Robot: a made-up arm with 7 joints.
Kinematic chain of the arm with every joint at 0, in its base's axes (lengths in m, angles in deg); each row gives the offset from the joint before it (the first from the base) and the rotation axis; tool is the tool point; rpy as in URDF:
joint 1: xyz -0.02 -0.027 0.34 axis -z
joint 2: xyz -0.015 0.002 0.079 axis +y
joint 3: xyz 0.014 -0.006 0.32 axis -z
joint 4: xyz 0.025 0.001 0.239 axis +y
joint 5: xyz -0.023 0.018 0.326 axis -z
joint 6: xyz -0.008 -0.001 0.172 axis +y
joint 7: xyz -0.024 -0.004 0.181 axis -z
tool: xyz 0.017 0.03 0.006 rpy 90 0 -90
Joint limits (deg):
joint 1: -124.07..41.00
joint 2: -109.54..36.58
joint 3: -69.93..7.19
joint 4: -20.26..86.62
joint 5: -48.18..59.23
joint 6: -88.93..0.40
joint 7: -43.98..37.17
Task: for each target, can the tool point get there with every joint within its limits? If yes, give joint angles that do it. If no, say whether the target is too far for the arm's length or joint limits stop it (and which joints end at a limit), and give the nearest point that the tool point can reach.
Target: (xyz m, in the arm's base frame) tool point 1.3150 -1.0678 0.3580
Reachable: no: too far | nearest point 0.8702 -0.8630 0.3740 | short by 0.490 m
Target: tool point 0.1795 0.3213 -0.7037
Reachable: no: joint limits stop it (at a limit: joint 1, joint 2, joint 3, joint 4, joint 6, joint 7) | nearest point -0.5428 0.5614 -0.1871 | short by 0.920 m
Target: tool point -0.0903 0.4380 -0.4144
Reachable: no: joint limits stop it (at a limit: joint 1, joint 2, joint 3, joint 4, joint 6, joint 7) | nearest point -0.5363 0.5733 -0.1827 | short by 0.521 m
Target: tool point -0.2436 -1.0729 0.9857
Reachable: yes | joints -79.34 -60.54 -29.72 12.05 3.30 -52.08 19.19
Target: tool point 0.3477 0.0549 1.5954
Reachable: yes | joints -11.06 19.78 -27.23 3.55 -12.42 -12.00 -32.02
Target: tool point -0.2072 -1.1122 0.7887
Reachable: yes | joints -86.79 -66.57 -10.67 5.13 37.40 -67.71 8.71
